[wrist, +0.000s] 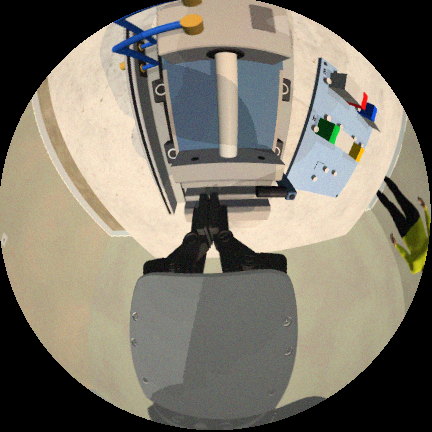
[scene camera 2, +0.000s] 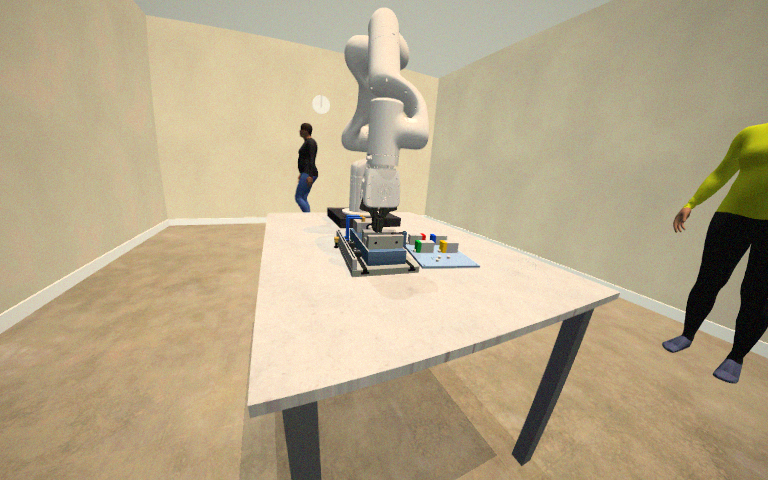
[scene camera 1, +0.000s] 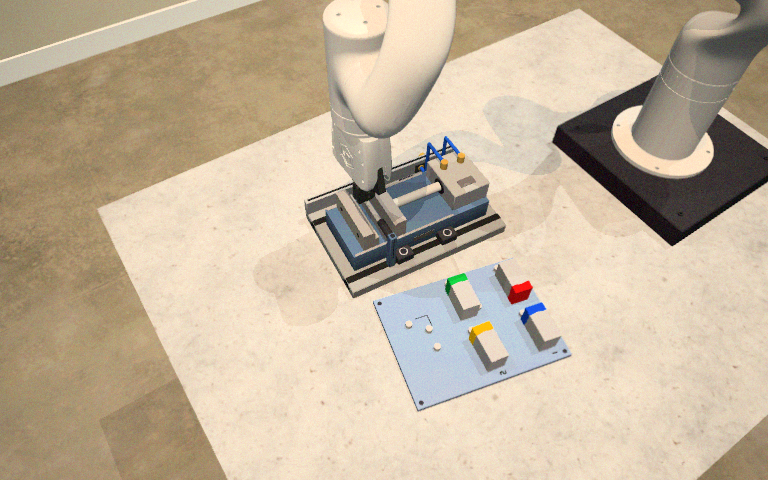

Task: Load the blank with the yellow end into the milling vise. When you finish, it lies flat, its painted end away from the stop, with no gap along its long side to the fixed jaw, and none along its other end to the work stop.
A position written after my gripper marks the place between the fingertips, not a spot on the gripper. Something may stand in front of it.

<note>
In view: my gripper [scene camera 1: 364, 197], a blank with the yellow end [scene camera 1: 491, 351], a green-ended blank [scene camera 1: 462, 296], a red-ended blank [scene camera 1: 513, 281] and a blue-ended blank [scene camera 1: 536, 319].
My gripper also shows in the wrist view [wrist: 210, 202] and in scene camera 2 [scene camera 2: 376, 231].
</note>
